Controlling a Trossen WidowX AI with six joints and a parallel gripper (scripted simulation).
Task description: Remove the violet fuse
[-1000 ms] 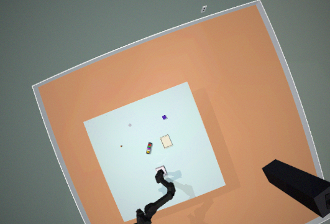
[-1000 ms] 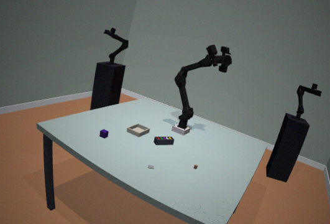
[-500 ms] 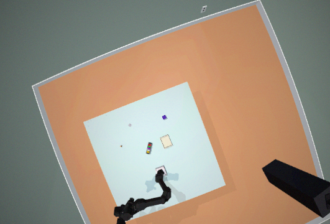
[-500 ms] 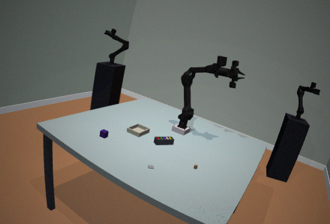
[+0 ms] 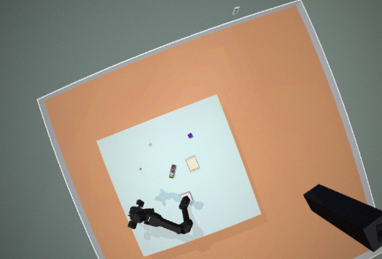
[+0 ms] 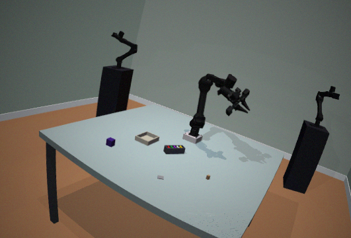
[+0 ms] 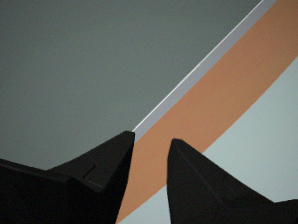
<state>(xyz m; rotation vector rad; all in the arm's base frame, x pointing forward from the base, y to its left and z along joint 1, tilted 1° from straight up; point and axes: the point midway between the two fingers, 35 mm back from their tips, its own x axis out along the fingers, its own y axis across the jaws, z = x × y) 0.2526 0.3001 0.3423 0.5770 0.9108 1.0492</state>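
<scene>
Right now the violet fuse is 40 mm ahead of my gripper tip, 360 mm to the right of it and 340 mm below it. Round my gripper tip: brown block 220 mm ahead, 100 mm to the right, 350 mm below; then tray 10 mm ahead, 570 mm to the right, 360 mm below; then purple cube 250 mm ahead, 690 mm to the right, 350 mm below.
</scene>
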